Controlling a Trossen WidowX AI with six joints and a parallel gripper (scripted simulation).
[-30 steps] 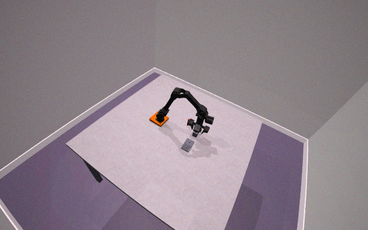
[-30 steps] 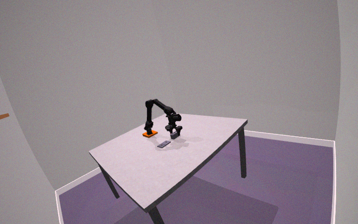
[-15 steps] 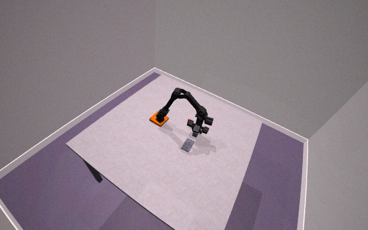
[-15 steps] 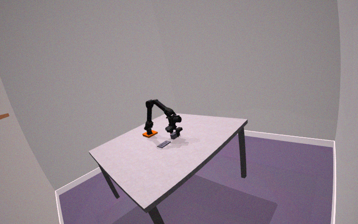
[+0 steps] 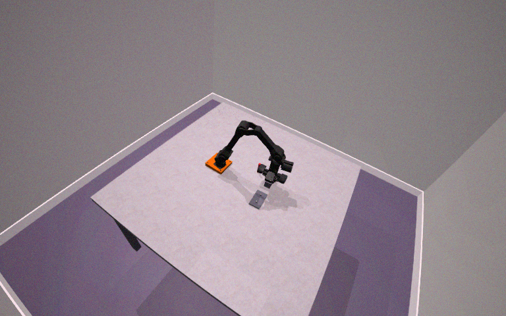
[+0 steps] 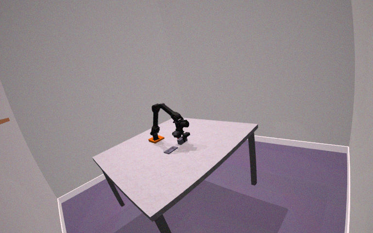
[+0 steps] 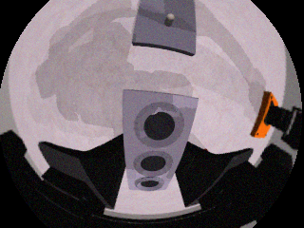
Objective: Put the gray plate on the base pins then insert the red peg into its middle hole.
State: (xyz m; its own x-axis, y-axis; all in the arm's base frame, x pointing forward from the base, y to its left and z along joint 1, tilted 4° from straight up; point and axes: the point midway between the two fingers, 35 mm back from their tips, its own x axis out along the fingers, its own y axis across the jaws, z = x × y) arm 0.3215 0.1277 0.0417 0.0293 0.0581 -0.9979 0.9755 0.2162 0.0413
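The dark flat base lies 160 mm to the right of my gripper tip and 30 mm ahead of it. Round my gripper tip: red peg 110 mm behind, 30 mm above, 20 mm to the left; then gray plate 30 mm above.
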